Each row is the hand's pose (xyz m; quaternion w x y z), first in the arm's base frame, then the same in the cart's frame.
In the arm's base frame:
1: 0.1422 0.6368 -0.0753 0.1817 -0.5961 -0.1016 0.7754
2: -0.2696 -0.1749 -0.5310 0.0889 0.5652 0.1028 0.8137
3: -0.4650 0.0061 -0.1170 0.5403 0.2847 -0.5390 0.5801
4: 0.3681 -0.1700 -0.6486 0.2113 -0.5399 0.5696 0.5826
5: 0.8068 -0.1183 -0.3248 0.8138 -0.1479 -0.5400 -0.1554
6: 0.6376 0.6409 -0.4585 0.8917 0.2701 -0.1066 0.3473
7: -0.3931 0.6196 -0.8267 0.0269 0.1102 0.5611 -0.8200
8: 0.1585 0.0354 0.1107 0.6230 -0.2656 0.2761 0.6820
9: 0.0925 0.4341 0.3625 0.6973 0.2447 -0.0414 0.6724
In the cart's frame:
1: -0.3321 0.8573 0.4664 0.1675 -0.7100 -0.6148 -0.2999
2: 0.6804 0.9410 0.5290 0.2498 0.4790 0.3709 -0.7554
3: 0.4512 0.9893 0.0960 0.4908 0.0797 0.8440 -0.2009
4: 0.4751 0.5342 0.9904 0.7233 -0.5948 -0.3504 0.0159
5: 0.1462 0.0963 0.9824 0.1264 -0.5345 0.7657 0.3346
6: -0.3861 0.6734 1.0627 0.0023 -0.2284 0.9013 -0.3682
7: 0.1593 1.5766 0.7707 0.5075 0.6580 0.5410 0.1294
8: 0.1056 0.4493 0.2701 0.4561 -0.3699 -0.7903 0.1751
9: -0.2994 0.5901 0.0629 0.0273 0.1468 0.8808 -0.4493

